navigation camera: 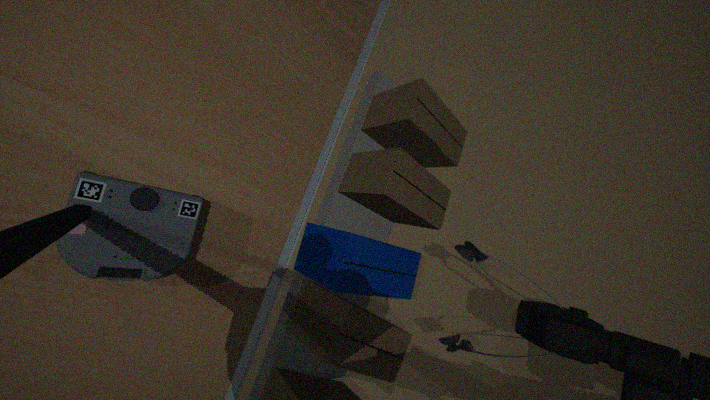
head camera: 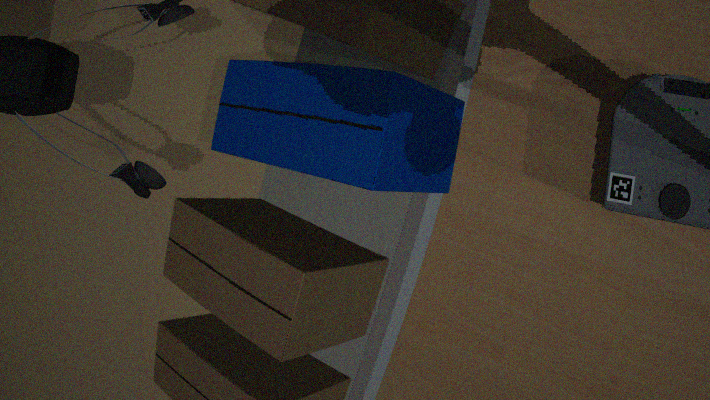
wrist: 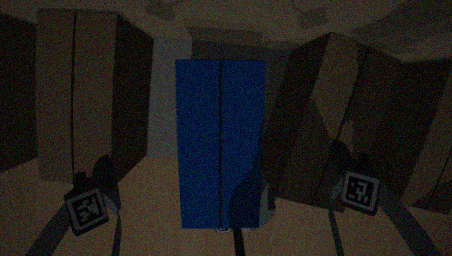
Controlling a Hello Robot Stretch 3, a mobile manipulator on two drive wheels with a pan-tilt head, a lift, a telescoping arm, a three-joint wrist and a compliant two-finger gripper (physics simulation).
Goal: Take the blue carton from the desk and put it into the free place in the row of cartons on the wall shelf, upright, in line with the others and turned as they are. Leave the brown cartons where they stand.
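Places are measured from the robot's base along level axes (x ahead, y left, z up), in centimetres.
Pixels of known places: gripper, fingertip midpoint: [navigation camera: 448, 291] [head camera: 174, 95] [wrist: 222, 167]; robot's base at its link origin: [navigation camera: 144, 197] [head camera: 672, 199].
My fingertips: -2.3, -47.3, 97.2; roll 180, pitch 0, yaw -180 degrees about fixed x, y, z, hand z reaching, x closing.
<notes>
For each thing: its top centre in the pictures, then the offset to it from my fingertips, as dx, dy, dz. "spot": a spot on its surface instead. Level surfaces: height alone.
- blue carton at its top centre: [head camera: 288, 113] [wrist: 220, 151] [navigation camera: 384, 270] +0.3, +2.9, -14.5
- wall shelf at its surface level: dz -32.5
- brown carton at its top centre: [wrist: 340, 129] [navigation camera: 374, 347] -17.2, +0.9, -14.5
- shelf's pale front edge at a spot on its surface: [head camera: 395, 310] [navigation camera: 326, 155] spot: +42.3, -20.3, -90.3
The blue carton [head camera: 300, 125] [navigation camera: 380, 255] [wrist: 200, 130] stands upright on the wall shelf [head camera: 325, 205] [navigation camera: 350, 215] [wrist: 167, 100], between brown cartons. Its long black line faces up. Against the brown cartons it looks turned slightly and set a little towards the shelf's front edge, which its front end partly covers in the head view. My gripper [head camera: 157, 95] [navigation camera: 463, 297] [wrist: 222, 167] is open and empty, apart from the carton. Its fingers spread wide on either side of the carton in the wrist view. Shadows darken part of the blue carton.
Brown cartons [head camera: 335, 305] [navigation camera: 382, 172] [wrist: 95, 95] stand on one side; another brown carton [navigation camera: 362, 332] [wrist: 297, 150] stands close on the other, shadowed. The shelf's pale front edge [head camera: 395, 310] [navigation camera: 330, 155] runs along the row. My base [head camera: 645, 145] [navigation camera: 165, 220] is below on the wooden floor.
</notes>
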